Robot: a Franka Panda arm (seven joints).
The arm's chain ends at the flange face. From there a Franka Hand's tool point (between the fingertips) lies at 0.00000 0.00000 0.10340 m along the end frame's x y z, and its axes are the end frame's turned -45 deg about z.
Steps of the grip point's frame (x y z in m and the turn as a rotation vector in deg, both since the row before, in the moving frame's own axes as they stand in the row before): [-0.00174 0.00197 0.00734 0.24 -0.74 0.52]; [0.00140 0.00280 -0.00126 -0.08 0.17 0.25]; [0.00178 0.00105 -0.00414 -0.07 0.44 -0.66]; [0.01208 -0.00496 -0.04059 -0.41 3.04 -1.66]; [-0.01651 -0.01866 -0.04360 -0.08 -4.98 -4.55]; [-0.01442 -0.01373 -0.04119 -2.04 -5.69 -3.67]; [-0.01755 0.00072 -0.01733 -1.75 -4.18 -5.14]
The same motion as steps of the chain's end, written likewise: [0.00142 0.00199 0.00735 -0.35 -0.69 0.52]; [0.00265 0.00110 -0.00126 0.06 0.18 0.25]; [0.00135 -0.00004 -0.00414 0.26 0.36 -0.66]; [0.00068 -0.00863 -0.04044 1.86 2.44 -1.66]; [-0.01889 -0.00821 -0.04321 -3.58 -3.46 -4.55]; [-0.01557 -0.00950 -0.04062 -5.47 -2.58 -3.67]; [-0.00915 0.00523 -0.01701 -4.19 -1.72 -5.14]
